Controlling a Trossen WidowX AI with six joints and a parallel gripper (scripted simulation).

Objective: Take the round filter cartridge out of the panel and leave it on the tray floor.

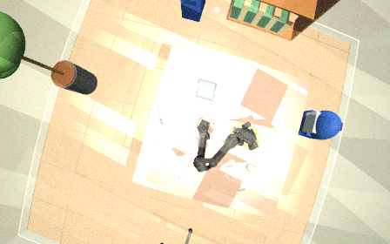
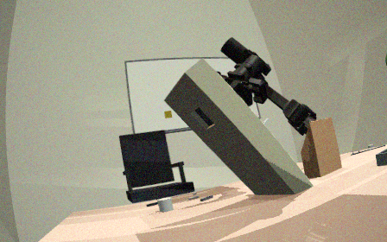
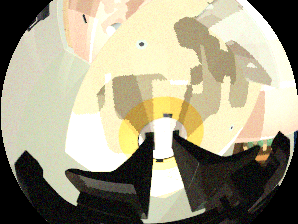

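The round filter cartridge lies 1 cm ahead of my gripper tip and 1 cm below it. From my gripper tip the other things lie so: tray: 45 cm behind, 23 cm to the left, 25 cm below; service panel: 4 cm behind, 8 cm below.
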